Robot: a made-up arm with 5 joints.
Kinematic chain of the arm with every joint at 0, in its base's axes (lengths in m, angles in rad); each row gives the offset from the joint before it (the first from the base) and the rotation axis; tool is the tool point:
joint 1: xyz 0 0 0.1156 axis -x
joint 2: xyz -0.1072 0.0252 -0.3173 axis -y
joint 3: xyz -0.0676 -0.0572 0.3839 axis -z
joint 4: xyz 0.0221 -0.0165 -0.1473 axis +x
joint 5: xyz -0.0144 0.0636 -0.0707 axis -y
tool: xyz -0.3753 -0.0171 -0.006
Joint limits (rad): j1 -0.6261..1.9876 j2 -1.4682..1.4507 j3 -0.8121..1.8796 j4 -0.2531..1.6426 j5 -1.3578..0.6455
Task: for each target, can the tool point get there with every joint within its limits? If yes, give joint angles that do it. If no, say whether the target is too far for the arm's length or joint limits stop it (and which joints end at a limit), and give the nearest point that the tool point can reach.
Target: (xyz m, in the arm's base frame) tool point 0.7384 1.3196 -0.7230
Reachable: no: too far | nearest point 0.2252 0.4629 -0.2556 | short by 1.103 m
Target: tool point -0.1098 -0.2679 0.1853
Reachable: yes | joints -0.3120 -0.6910 0.0932 1.2361 -0.9631
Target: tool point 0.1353 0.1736 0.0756
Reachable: yes | joints 1.3735 -0.7771 0.6869 0.0342 -1.1799
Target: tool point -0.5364 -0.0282 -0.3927
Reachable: yes | joints 0.3058 0.9598 0.3726 0.0148 -0.2419
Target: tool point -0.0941 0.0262 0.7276
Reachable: no: joint limits stop it (at a limit: joint 3, joint 4) | nearest point -0.0929 0.0157 0.4831 | short by 0.245 m
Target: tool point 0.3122 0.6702 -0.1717
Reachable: no: joint limits stop it (at a limit: joint 1, joint 2, joint 4, joint 5) | nearest point 0.2184 0.4980 -0.1481 | short by 0.198 m
